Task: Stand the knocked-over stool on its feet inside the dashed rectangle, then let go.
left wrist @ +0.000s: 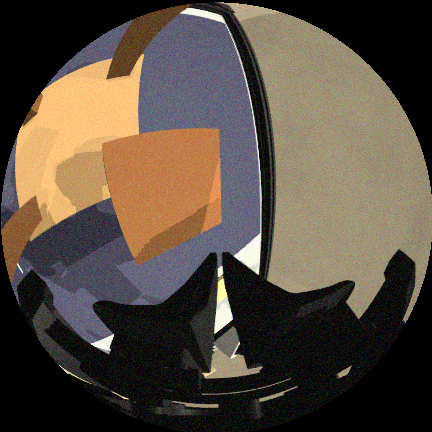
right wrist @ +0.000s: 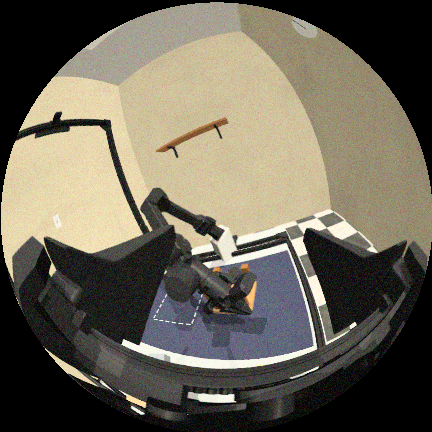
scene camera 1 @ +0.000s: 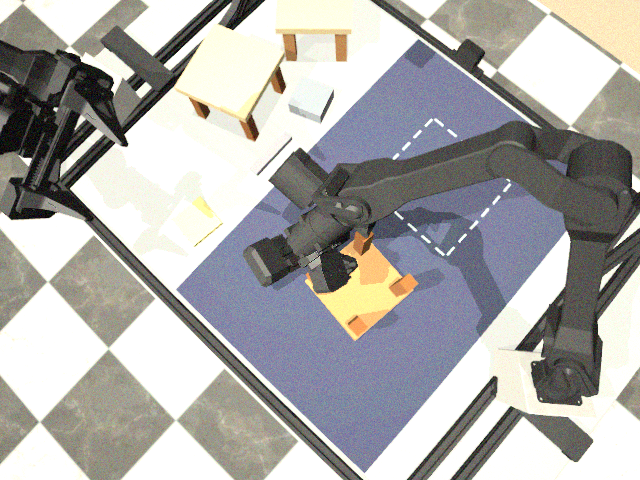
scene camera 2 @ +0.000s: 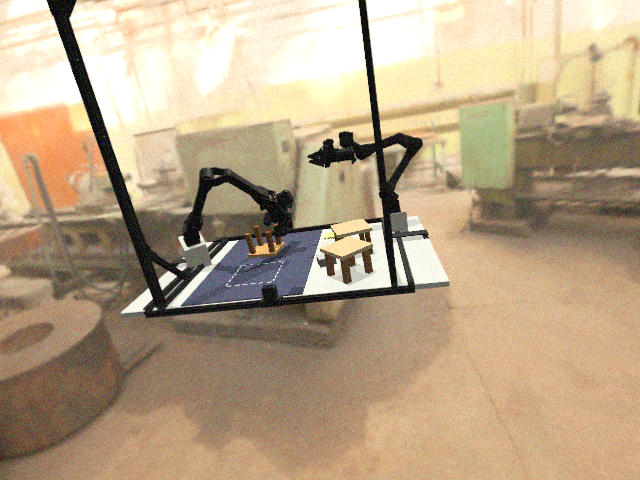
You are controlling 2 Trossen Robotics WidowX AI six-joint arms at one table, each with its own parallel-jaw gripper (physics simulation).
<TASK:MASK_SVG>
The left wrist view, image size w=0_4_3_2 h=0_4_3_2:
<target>left gripper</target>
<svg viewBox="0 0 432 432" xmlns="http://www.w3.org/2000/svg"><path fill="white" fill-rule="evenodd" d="M415 262L398 248L383 272L383 284L358 318L345 302L355 285L352 280L288 292L228 251L221 252L223 283L246 367L262 366L257 373L205 378L202 374L211 368L218 288L216 252L210 252L185 283L159 304L94 302L95 314L114 334L109 354L84 340L54 307L53 294L33 269L16 287L20 309L39 342L58 365L70 372L67 374L95 397L132 417L170 429L245 432L303 416L363 377L405 324L402 319L414 289ZM172 400L218 404L218 407L185 406L183 403L172 402ZM113 392L116 392L130 400L135 401L135 406L131 406L130 402L127 399ZM297 386L283 392L283 395L259 401L261 397ZM367 355L360 367L338 377L337 373Z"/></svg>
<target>orange stool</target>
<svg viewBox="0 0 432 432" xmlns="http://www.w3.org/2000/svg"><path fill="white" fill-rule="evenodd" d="M194 3L167 7L134 18L122 35L112 58L86 65L59 78L44 88L32 104L18 131L16 142L15 183L19 208L1 228L2 248L10 283L12 283L18 259L28 239L31 241L60 220L108 197L111 197L119 226L137 265L221 222L218 128L179 128L138 134L138 87L143 58L141 53L153 37L172 18Z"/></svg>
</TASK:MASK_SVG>
